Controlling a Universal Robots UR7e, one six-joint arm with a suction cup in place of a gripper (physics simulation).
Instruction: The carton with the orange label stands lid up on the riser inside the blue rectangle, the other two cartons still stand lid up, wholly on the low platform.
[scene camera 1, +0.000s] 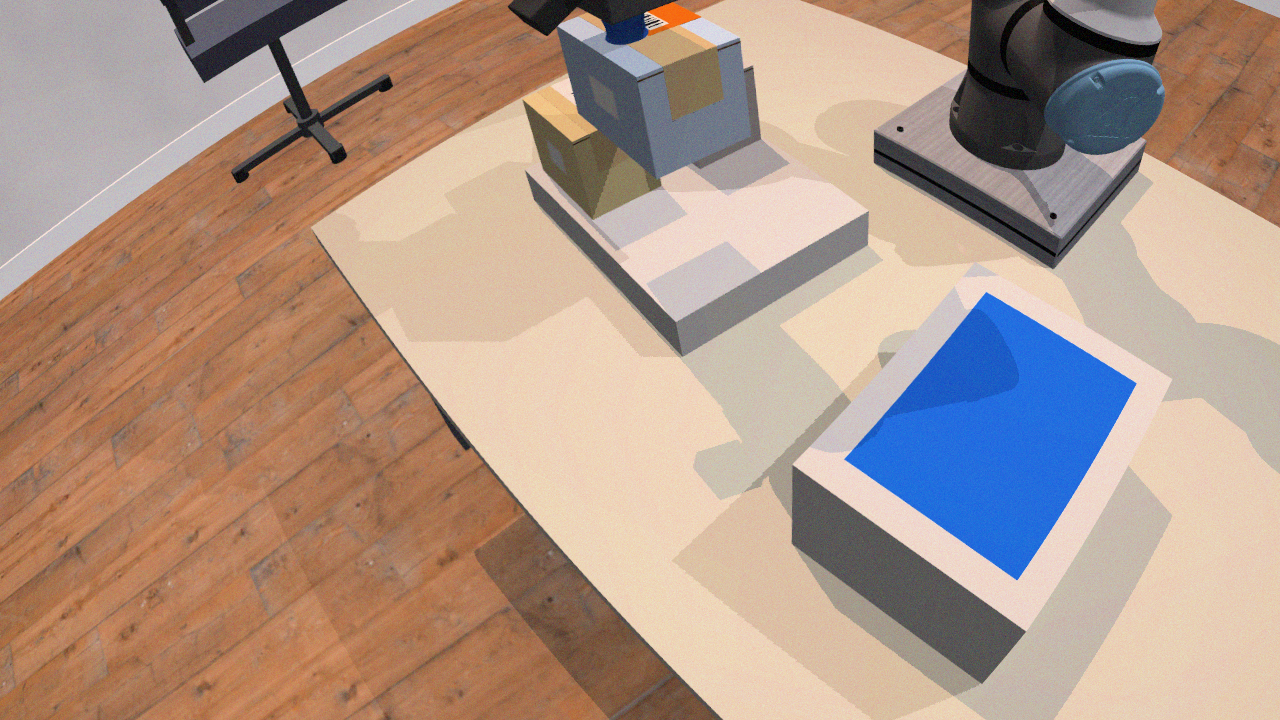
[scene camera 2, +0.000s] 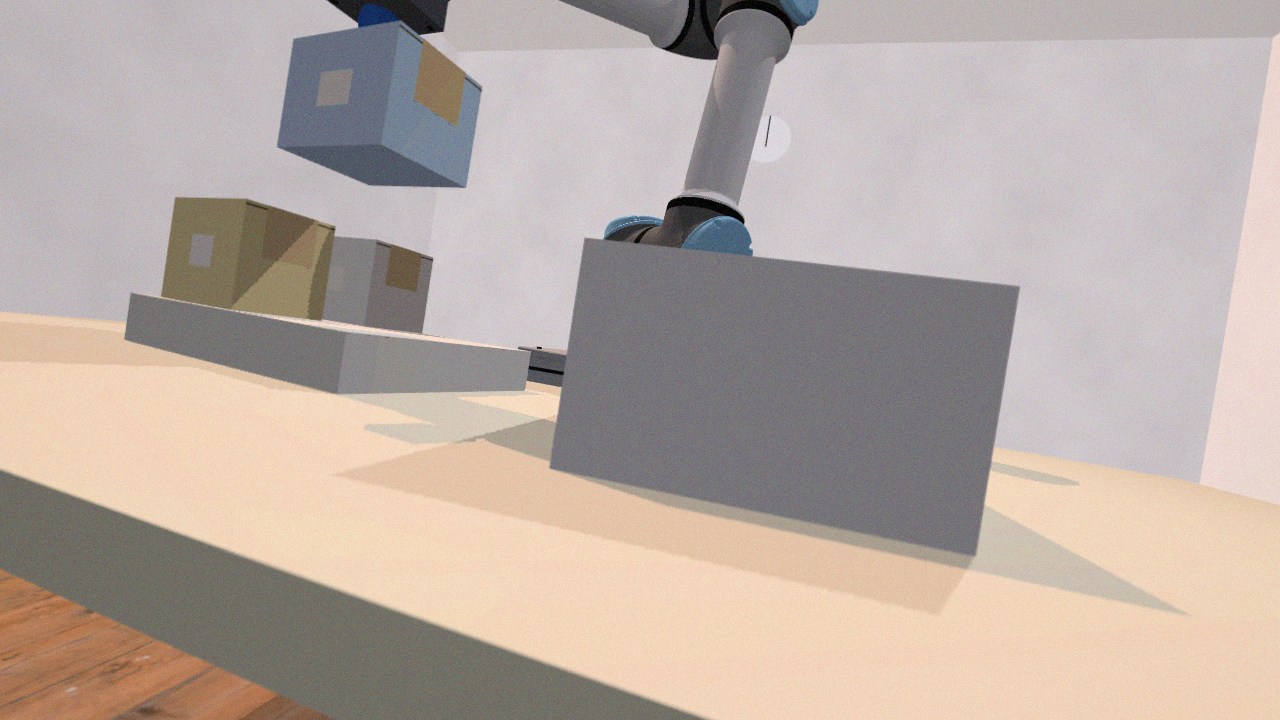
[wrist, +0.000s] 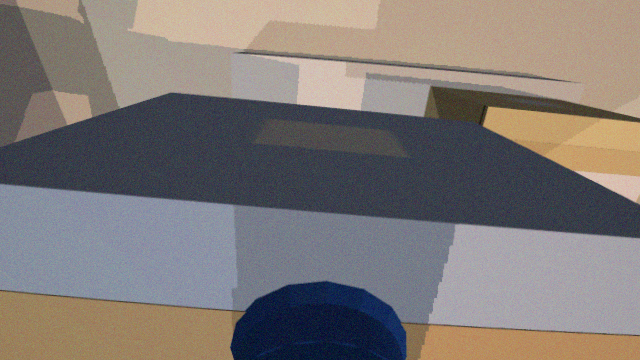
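The blue-grey carton with the orange label hangs lid up from my suction gripper, in the air above the low platform. The cup is shut on its lid. A tan carton stands lid up on the platform. A grey carton stands behind it, mostly hidden by the held carton in scene camera 1. The riser bears the blue rectangle, with no carton on it.
The arm's base plate stands on the table behind the platform and riser. The riser is taller than the platform, and a gap of table lies between them. A dark stand is on the floor beyond the table.
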